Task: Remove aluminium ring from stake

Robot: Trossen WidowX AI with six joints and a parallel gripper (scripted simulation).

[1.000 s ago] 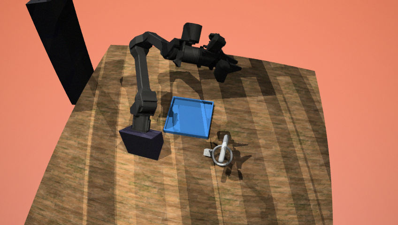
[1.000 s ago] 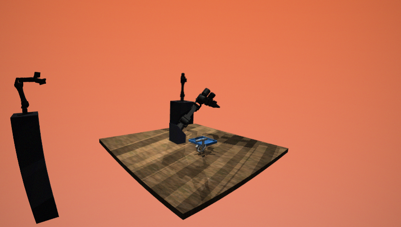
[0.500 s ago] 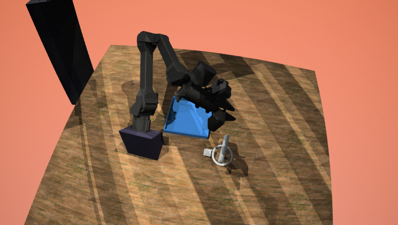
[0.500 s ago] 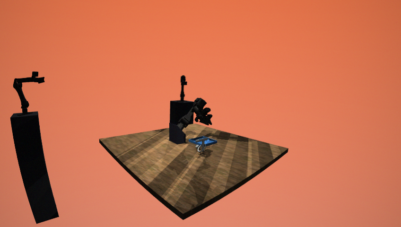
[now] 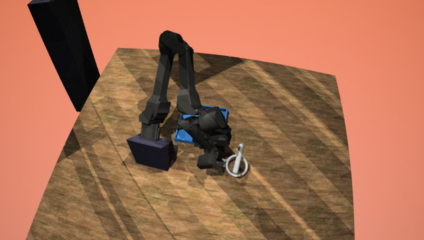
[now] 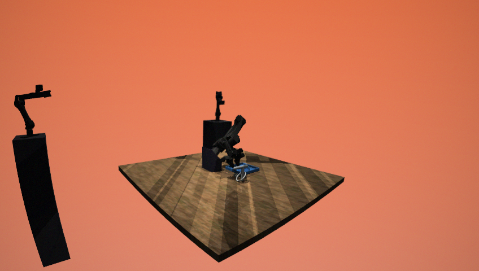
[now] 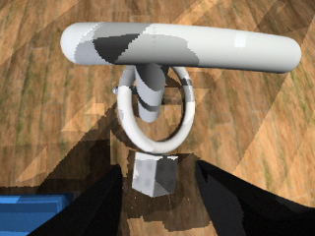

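Now: the aluminium ring 5 cm ahead of my gripper tip, 4 cm below it and 1 cm to the right of it. The rest, counted from my gripper tip: blue tray 17 cm to the left, 10 cm behind, 6 cm below.
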